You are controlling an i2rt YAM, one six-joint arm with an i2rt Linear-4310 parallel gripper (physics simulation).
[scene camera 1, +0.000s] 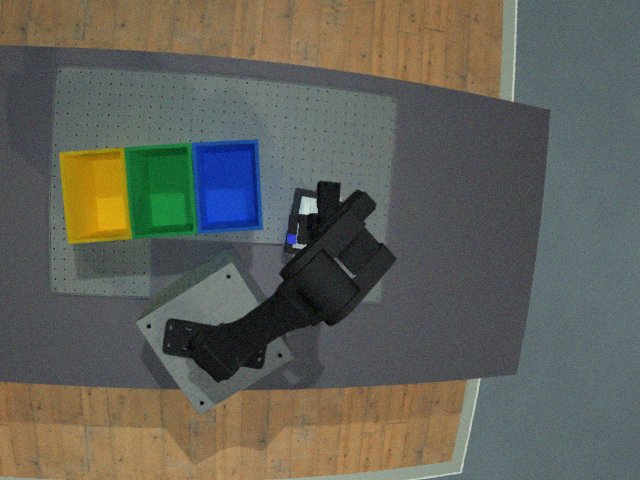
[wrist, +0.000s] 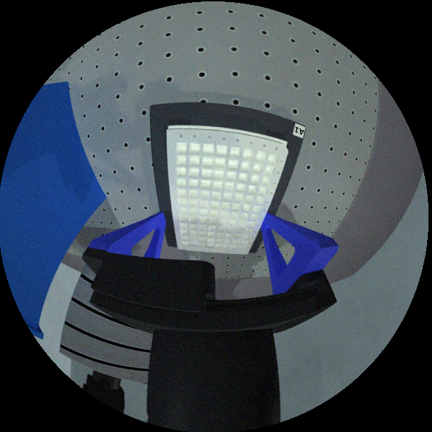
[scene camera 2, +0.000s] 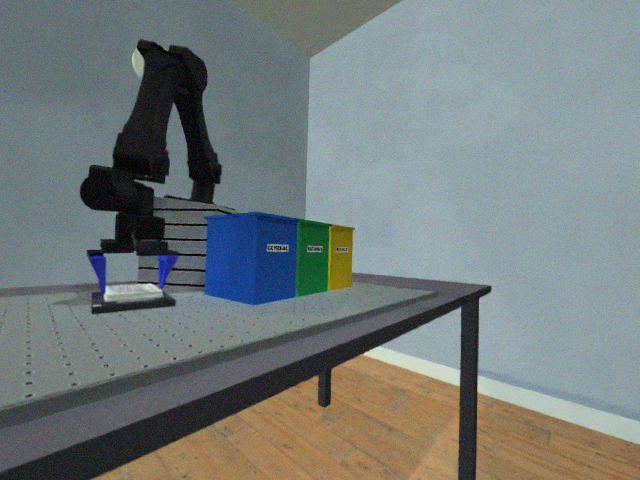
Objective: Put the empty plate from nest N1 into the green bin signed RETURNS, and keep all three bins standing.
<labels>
A blue bin shows in scene camera 1 [226,173], in the wrist view and in scene camera 2. A yellow bin shows in scene camera 1 and in scene camera 2. One and the same spot on the blue bin: [wrist: 56,191] is [scene camera 2: 217,271]. One and the same spot on the yellow bin: [scene camera 2: 340,237] is [scene camera 1: 102,154].
</labels>
